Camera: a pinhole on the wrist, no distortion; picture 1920 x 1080 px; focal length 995.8 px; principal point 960.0 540.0 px. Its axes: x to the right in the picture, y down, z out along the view. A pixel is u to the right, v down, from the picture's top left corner.
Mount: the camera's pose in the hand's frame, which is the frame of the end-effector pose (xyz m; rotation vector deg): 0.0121 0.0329 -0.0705 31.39 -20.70 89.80
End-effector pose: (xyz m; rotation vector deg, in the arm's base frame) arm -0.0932 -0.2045 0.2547 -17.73 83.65 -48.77
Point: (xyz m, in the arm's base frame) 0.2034 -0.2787 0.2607
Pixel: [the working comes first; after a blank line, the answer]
In the camera's frame: 0.2090 0.0360 0.3076

1636.7 656.6
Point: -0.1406 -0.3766 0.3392
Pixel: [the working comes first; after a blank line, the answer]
In the camera's frame: -0.1365 -0.0191 0.1997

279.1 445.0
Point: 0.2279 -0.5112 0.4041
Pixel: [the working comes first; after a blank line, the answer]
In the camera's frame: 0.0648 0.0202 0.5403

1079.4 577.3
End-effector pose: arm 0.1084 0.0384 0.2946 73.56 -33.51 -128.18
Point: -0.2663 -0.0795 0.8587
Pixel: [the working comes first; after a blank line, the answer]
In the camera's frame: 0.6177 0.1916 0.3499

outside the picture
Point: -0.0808 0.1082 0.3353
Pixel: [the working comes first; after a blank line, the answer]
In the camera's frame: 0.0585 0.0327 0.2748

1171.9 658.6
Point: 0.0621 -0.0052 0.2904
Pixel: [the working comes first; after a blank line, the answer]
In the camera's frame: 0.0477 -0.0259 0.0967

1451.4 272.8
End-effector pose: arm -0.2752 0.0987 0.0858 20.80 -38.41 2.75
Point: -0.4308 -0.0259 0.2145
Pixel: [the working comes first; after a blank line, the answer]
In the camera's frame: 0.0935 0.0817 0.2891

1282.0 821.3
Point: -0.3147 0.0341 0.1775
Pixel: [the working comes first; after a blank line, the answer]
In the camera's frame: 0.0508 0.0046 0.1858

1232.1 564.9
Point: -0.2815 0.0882 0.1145
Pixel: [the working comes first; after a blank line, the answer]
In the camera's frame: 0.0265 0.0109 0.0999

1223.8 648.4
